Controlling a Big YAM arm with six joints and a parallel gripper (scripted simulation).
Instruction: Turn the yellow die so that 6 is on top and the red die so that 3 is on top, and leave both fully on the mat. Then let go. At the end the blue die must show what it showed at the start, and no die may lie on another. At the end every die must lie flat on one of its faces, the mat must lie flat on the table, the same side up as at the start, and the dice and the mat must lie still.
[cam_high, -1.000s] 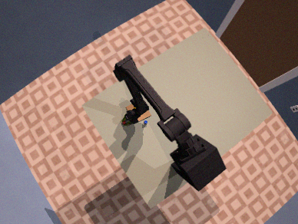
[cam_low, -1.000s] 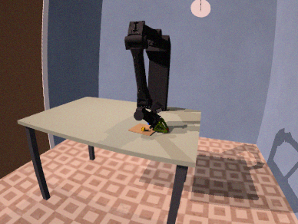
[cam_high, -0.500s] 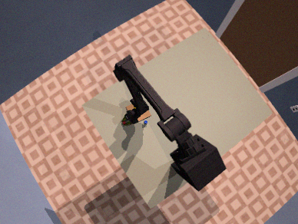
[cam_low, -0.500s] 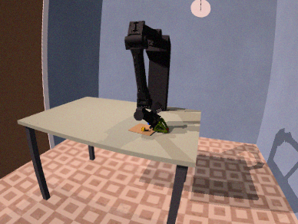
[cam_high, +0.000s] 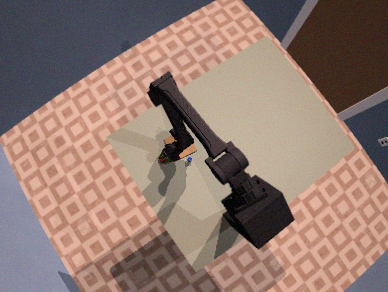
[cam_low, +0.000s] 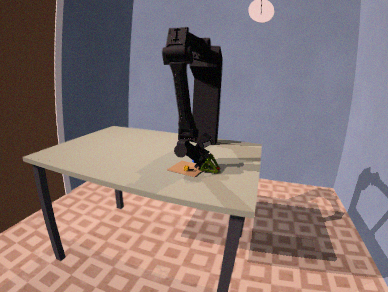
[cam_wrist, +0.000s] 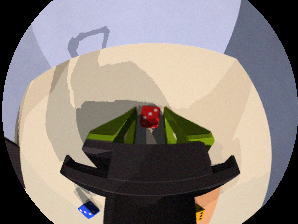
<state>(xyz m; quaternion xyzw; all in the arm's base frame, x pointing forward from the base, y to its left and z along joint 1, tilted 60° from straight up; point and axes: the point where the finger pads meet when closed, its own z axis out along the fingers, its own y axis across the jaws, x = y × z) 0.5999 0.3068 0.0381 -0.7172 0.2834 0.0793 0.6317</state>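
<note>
The red die is right at my hand. Also, from my hand: yellow die 11 cm to the right, 9 cm ahead; then blue die 15 cm to the right, 3 cm behind; then orange mat 12 cm to the right, 6 cm ahead, 1 cm below.
</note>
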